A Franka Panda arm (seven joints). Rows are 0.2 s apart.
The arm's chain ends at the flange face. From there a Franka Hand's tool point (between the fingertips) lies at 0.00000 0.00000 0.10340 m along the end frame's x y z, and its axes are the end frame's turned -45 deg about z.
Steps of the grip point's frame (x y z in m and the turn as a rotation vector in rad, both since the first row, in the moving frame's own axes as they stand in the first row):
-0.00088, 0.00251, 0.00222, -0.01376, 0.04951, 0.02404
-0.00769, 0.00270, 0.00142, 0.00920, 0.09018, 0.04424
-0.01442, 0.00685, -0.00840, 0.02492, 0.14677, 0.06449
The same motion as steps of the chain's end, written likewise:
-0.00350, 0.00495, 0.00236, 0.02528, 0.04474, 0.02404
-0.00960, 0.01447, 0.00184, 0.07027, 0.05726, 0.04424
-0.01463, 0.02725, -0.00726, 0.12140, 0.08616, 0.06449

